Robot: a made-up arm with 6 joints.
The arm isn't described. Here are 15 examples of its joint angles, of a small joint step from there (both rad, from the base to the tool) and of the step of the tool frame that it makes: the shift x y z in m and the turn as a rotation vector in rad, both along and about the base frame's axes.
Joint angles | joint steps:
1: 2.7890 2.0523 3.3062 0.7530 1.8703 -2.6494 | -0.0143 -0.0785 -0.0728 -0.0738 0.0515 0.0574
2: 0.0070 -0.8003 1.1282 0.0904 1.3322 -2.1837 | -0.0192 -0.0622 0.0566 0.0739 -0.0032 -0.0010
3: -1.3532 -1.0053 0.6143 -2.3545 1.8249 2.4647 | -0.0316 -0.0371 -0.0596 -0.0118 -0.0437 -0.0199
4: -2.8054 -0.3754 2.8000 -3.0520 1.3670 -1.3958 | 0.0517 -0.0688 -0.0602 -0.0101 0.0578 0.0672
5: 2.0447 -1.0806 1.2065 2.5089 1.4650 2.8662 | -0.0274 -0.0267 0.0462 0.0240 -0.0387 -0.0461
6: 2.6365 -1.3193 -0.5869 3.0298 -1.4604 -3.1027 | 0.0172 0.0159 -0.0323 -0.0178 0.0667 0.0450
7: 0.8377 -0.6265 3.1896 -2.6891 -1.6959 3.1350 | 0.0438 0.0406 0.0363 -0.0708 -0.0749 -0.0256
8: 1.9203 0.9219 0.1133 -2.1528 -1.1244 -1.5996 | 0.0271 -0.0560 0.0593 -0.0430 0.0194 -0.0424
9: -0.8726 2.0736 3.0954 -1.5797 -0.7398 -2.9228 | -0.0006 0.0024 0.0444 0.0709 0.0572 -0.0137
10: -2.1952 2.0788 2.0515 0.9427 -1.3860 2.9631 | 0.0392 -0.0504 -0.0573 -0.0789 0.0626 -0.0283
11: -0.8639 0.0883 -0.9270 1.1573 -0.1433 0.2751 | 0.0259 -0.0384 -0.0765 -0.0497 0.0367 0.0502
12: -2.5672 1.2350 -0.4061 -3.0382 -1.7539 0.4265 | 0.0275 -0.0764 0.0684 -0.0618 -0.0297 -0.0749
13: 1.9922 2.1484 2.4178 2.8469 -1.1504 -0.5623 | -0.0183 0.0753 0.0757 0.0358 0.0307 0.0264
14: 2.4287 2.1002 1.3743 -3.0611 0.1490 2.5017 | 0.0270 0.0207 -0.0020 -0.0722 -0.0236 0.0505
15: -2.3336 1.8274 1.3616 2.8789 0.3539 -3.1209 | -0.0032 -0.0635 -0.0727 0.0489 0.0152 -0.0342
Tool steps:
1: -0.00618 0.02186 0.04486 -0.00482 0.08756 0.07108
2: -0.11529 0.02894 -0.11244 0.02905 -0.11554 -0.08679
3: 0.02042 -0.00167 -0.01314 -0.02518 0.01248 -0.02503
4: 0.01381 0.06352 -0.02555 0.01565 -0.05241 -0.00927
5: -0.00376 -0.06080 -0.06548 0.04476 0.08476 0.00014
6: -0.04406 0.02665 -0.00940 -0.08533 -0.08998 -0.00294
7: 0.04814 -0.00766 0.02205 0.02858 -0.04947 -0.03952
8: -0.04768 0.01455 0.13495 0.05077 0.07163 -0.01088
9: -0.02713 0.02319 0.01337 -0.01418 -0.03686 -0.08180
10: 0.04502 -0.06460 0.01801 -0.09293 -0.04018 0.06859
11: -0.01556 0.05943 -0.02512 0.04149 -0.00456 0.04433
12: -0.07880 -0.08083 0.10070 -0.15664 0.09865 -0.01951
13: 0.03347 -0.01550 -0.04181 -0.01612 -0.05218 -0.04490
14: -0.01569 -0.04629 -0.03108 -0.01628 0.01444 0.01798
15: -0.00911 0.00119 0.03211 0.03235 -0.00501 -0.00282
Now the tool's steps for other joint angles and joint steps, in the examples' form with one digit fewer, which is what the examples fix.
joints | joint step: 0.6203 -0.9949 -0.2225 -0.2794 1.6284 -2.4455 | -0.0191 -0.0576 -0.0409 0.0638 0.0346 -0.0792
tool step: -0.0373 -0.0164 -0.0289 -0.0399 -0.1129 -0.0197
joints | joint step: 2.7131 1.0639 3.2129 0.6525 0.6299 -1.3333 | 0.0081 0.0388 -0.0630 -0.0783 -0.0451 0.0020
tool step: -0.0766 0.0420 0.0551 -0.0428 -0.1321 0.0879
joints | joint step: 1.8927 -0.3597 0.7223 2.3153 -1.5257 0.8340 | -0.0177 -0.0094 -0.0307 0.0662 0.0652 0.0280
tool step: -0.0080 0.0101 0.0029 -0.0654 -0.0804 -0.0648
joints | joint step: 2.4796 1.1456 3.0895 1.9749 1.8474 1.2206 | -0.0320 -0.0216 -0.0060 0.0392 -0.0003 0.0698
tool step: 0.0155 0.0014 0.0075 0.0622 0.0487 -0.0608
